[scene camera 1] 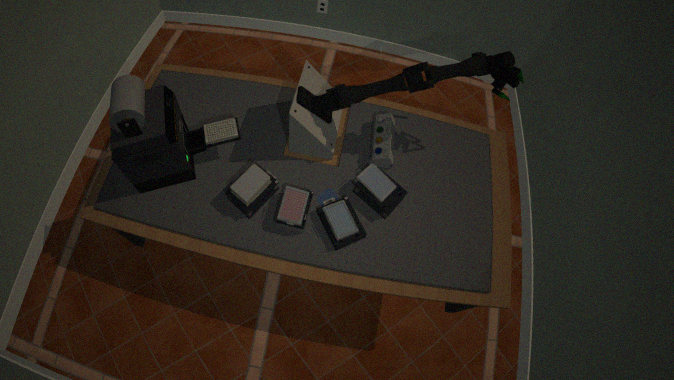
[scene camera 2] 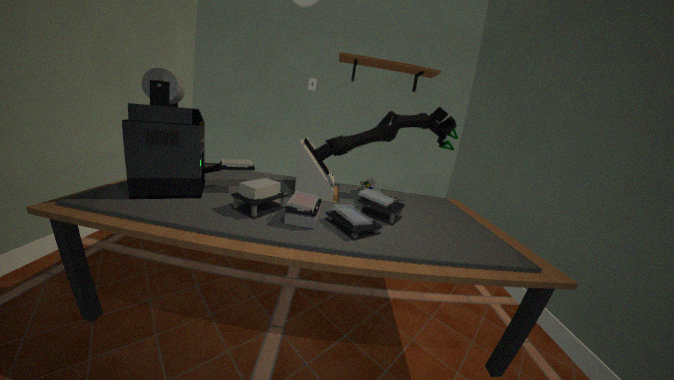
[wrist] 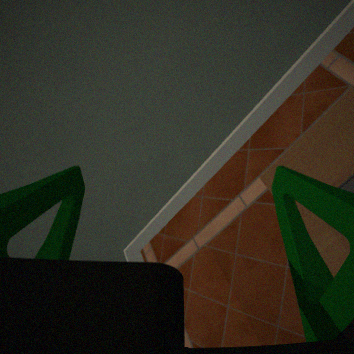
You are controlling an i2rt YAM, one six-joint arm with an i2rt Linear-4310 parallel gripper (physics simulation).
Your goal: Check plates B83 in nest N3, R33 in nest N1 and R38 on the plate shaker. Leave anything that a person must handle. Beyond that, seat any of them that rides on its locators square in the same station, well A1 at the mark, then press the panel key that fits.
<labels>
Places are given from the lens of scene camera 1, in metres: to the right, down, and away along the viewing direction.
pink-welled plate [scene camera 1: 294, 201]: -0.15, 0.04, 1.24
blue-white plate [scene camera 1: 338, 215]: 0.01, 0.09, 1.26
</labels>
